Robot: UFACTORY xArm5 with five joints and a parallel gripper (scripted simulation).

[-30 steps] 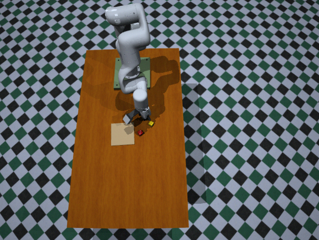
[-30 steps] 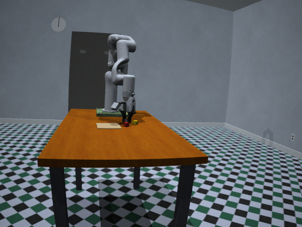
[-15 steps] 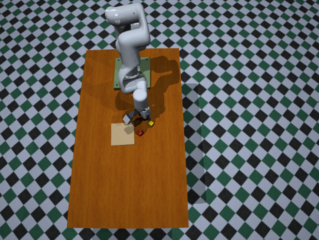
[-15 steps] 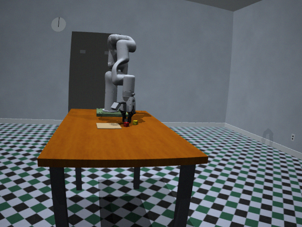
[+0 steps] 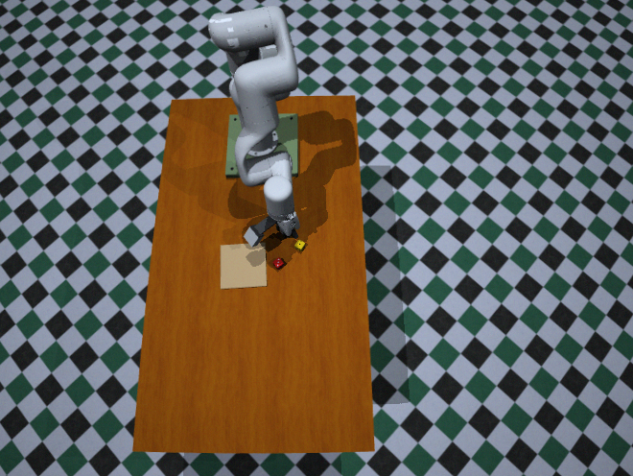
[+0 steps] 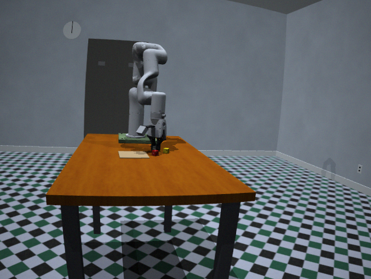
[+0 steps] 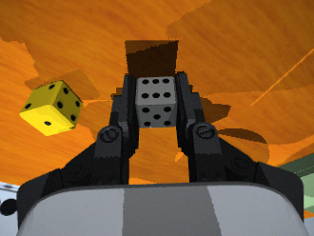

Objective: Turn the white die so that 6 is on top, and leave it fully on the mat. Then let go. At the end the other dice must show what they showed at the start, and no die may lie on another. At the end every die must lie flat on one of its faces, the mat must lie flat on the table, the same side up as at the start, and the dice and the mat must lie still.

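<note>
Now: the white die 1 cm below my hand. Round my hand: yellow die (4 cm ahead, 6 cm to the left, 1 cm below); then tan mat (13 cm ahead, 11 cm to the right, 2 cm below); then red die (11 cm ahead, 1 cm below).
</note>
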